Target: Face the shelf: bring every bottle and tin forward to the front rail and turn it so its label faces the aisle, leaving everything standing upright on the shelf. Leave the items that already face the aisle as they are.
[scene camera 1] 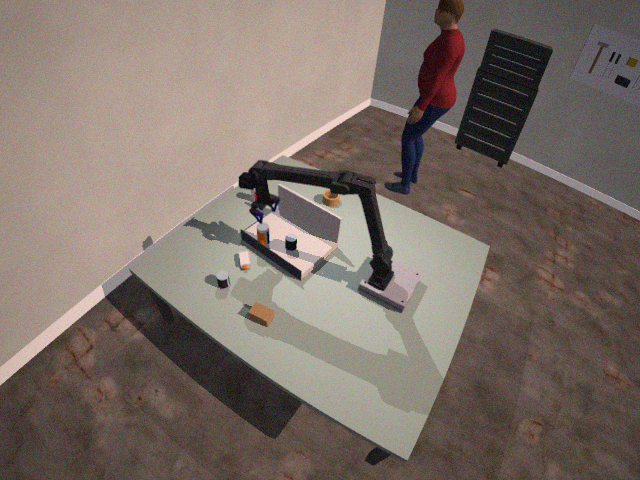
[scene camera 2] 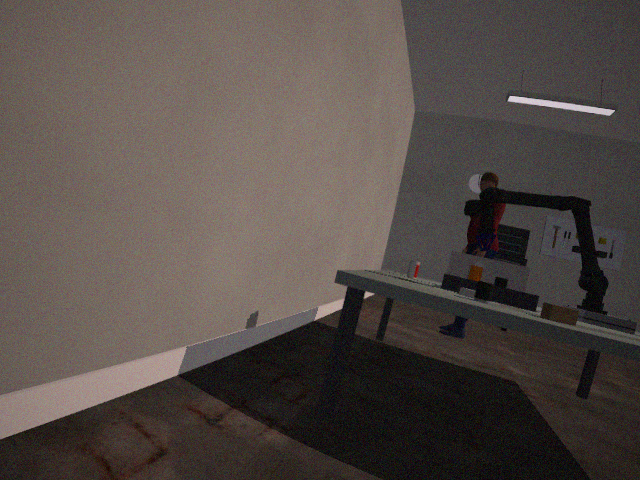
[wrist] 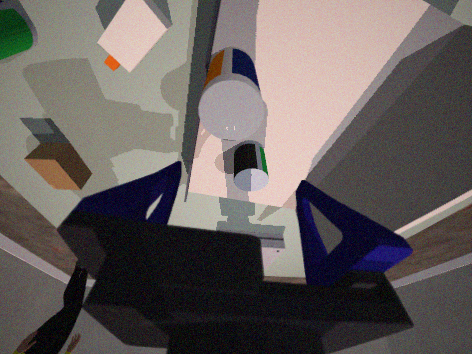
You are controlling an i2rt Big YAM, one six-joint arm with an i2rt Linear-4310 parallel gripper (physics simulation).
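Frame: origin at the arm's base, x ahead, y left, z up, level; millimetres.
Seen in the pictures: gripper, between the fingertips: (scene camera 1: 267, 217) (scene camera 2: 484, 251) (wrist: 241, 177); arm's base, origin of its link: (scene camera 1: 380, 278) (scene camera 2: 591, 311).
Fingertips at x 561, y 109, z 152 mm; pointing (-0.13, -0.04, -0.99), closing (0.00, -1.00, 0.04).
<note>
Offsets run from my fingertips to a thing's top centre.
The pink-floored shelf (scene camera 1: 316, 248) (wrist: 320, 75) has a dark front rail @(47 mm back, 52 mm left, 138 mm down) (scene camera 1: 269, 254) (scene camera 2: 516, 299) (wrist: 193, 100) and an upright back panel. An orange-and-blue bottle @(20 mm ahead, 12 mm left, 58 mm down) (scene camera 1: 263, 234) (scene camera 2: 475, 272) (wrist: 231, 107) stands upright close behind the rail; its orange part shows on the rail side, its blue part on the other. A black tin @(109 mm back, 40 mm right, 97 mm down) (scene camera 1: 291, 241) (scene camera 2: 500, 282) (wrist: 250, 165) stands upright farther along, a little back from the rail. In the wrist view its green strip shows toward the back panel. My gripper (scene camera 1: 267, 213) (scene camera 2: 483, 248) (wrist: 241, 177) is open and empty, above the shelf's far end near the bottle.
On the table outside the rail are a green-marked tin @(22 mm ahead, 305 mm left, 135 mm down) (scene camera 1: 222, 279) (wrist: 14, 34), a white box @(31 mm ahead, 147 mm left, 177 mm down) (scene camera 1: 244, 258) (wrist: 132, 35) with an orange end, and an orange-brown block @(226 mm back, 339 mm left, 155 mm down) (scene camera 1: 261, 314) (scene camera 2: 559, 313). A red-and-white bottle @(302 mm ahead, 263 mm right, 109 mm down) (scene camera 2: 413, 269) and an orange ring @(57 mm back, 511 mm right, 155 mm down) (scene camera 1: 330, 202) stand beyond the shelf. A person (scene camera 1: 442, 72) stands behind the table.
</note>
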